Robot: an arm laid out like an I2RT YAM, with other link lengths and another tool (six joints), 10 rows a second.
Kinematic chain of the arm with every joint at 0, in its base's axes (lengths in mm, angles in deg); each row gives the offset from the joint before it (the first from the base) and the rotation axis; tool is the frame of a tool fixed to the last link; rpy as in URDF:
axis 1: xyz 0 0 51 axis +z
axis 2: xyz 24.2 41 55.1 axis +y
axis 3: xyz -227 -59.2 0 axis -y
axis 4: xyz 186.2 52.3 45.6 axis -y
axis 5: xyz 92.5 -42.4 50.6 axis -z
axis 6: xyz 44.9 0 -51 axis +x
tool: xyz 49 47 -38 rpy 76.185 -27.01 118.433
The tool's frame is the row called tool.
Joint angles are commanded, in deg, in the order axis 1, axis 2, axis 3, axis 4, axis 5, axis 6. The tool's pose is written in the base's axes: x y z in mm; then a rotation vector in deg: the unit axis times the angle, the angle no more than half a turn. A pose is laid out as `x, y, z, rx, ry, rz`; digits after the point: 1 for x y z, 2 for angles.
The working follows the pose.
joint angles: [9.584 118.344 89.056 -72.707 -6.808 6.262]
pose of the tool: 234.7, 93.7, 85.7, -135.02, -77.11, -17.85
Where each joint sits with the arm in this pose, in the base's axes (m; each line is computed from the numbers above, not from the rounded line before):
axis 1: 0.0000 0.0000 0.0510
axis 2: 0.0170 0.0445 0.1061
axis 3: 0.1332 0.0040 0.3059
axis 4: 0.3066 0.0863 0.2546
axis 5: 0.3435 0.0496 0.1536
axis 6: 0.2843 0.0450 0.1206
the tool: 0.2347 0.0937 0.0857

